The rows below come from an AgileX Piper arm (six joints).
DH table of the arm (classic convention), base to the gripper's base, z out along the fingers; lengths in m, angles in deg. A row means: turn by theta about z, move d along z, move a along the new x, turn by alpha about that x. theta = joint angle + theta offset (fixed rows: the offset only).
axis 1: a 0  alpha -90  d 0.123  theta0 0
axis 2: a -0.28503  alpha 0  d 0  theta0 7.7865
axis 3: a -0.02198  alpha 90  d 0  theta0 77.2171
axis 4: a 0  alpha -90  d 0.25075  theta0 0
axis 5: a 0  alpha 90  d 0  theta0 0
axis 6: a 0  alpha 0  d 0.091  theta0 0
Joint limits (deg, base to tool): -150..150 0..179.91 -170..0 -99.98..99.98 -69.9..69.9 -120..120
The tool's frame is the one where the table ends.
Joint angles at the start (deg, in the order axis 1, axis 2, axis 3, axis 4, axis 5, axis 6):
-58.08, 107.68, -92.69, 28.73, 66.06, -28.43
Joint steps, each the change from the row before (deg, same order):
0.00, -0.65, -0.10, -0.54, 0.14, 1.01
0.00, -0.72, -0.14, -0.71, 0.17, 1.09
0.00, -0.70, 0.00, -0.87, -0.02, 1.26
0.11, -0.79, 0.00, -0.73, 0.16, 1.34
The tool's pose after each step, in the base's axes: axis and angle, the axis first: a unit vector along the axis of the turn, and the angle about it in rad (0 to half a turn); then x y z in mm. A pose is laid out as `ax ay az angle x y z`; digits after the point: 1 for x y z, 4 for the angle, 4 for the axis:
0.3316 0.9390 0.0909 2.6389 242.3 -314.6 284.8
0.3370 0.9377 0.0852 2.6387 240.4 -313.2 289.9
0.3441 0.9356 0.0785 2.6400 238.3 -312.0 294.1
0.3509 0.9335 0.0738 2.6409 236.7 -309.7 299.0

